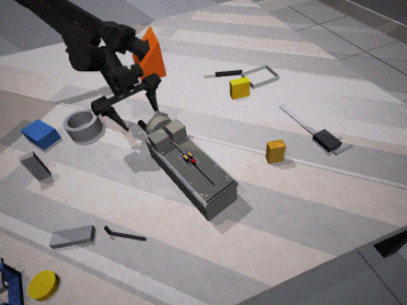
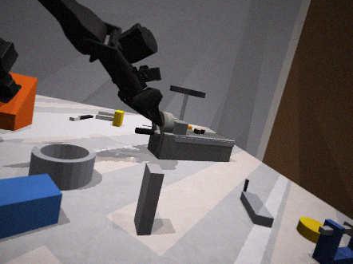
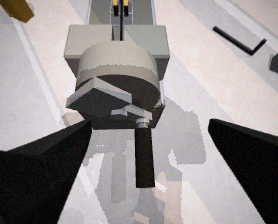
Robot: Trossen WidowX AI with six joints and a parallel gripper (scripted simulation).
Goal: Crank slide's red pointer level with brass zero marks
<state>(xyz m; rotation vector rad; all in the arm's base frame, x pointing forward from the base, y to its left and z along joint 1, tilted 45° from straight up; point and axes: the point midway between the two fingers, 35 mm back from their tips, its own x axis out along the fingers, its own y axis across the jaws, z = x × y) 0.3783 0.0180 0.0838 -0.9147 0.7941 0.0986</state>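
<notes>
Now: gripper tip 3 cm above the dark crank handle and 2 cm past it. The rest, counted from my gripper tip: black hex key 24 cm ahead, 10 cm to the right, 9 cm below; blue block 32 cm to the right, 15 cm behind, 8 cm below; red pointer 16 cm ahead, 10 cm to the left, 2 cm below.
</notes>
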